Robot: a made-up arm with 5 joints. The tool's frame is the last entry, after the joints.
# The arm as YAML. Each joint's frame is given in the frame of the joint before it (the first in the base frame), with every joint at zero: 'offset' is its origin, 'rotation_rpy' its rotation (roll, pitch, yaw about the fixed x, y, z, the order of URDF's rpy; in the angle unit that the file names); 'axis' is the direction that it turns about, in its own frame. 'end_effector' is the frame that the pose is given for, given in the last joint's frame.
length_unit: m
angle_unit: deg
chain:
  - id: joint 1
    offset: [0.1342, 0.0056, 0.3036]
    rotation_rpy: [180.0, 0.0, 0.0]
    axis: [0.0, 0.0, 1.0]
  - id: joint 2
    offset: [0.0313, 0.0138, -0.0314]
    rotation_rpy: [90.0, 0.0, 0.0]
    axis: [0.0, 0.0, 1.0]
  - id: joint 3
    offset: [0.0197, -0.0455, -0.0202]
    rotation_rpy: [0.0, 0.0, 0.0]
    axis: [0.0, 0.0, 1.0]
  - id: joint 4
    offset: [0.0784, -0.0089, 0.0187]
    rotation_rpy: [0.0, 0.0, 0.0]
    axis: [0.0, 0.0, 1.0]
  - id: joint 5
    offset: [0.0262, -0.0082, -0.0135]
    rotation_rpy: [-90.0, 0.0, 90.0]
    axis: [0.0, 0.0, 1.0]
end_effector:
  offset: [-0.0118, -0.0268, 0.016]
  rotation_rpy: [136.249, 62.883, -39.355]
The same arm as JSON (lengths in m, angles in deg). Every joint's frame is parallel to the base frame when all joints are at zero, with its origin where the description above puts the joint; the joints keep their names.
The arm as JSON. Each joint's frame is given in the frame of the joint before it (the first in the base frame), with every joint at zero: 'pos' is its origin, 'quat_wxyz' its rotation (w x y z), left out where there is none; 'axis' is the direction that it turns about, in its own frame. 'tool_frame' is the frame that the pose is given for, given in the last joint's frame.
{
  "length_unit": "m",
  "angle_unit": "deg",
  "joints": [
    {
      "joint": "joint 1",
      "pos": [
        0.1342,
        0.0056,
        0.3036
      ],
      "axis": [
        0.0,
        0.0,
        -1.0
      ]
    },
    {
      "joint": "joint 2",
      "pos": [
        0.0313,
        -0.0138,
        0.0314
      ],
      "axis": [
        0.0,
        1.0,
        0.0
      ]
    },
    {
      "joint": "joint 3",
      "pos": [
        0.0197,
        -0.0202,
        0.0455
      ],
      "axis": [
        0.0,
        1.0,
        0.0
      ]
    },
    {
      "joint": "joint 4",
      "pos": [
        0.0784,
        0.0187,
        0.0089
      ],
      "axis": [
        0.0,
        1.0,
        0.0
      ]
    },
    {
      "joint": "joint 5",
      "pos": [
        0.0262,
        -0.0135,
        0.0082
      ],
      "axis": [
        -1.0,
        0.0,
        0.0
      ]
    }
  ],
  "tool_frame": {
    "pos": [
      -0.016,
      0.0268,
      0.0118
    ],
    "quat_wxyz": [
      0.971416,
      -0.037284,
      0.17544,
      0.155506
    ]
  }
}

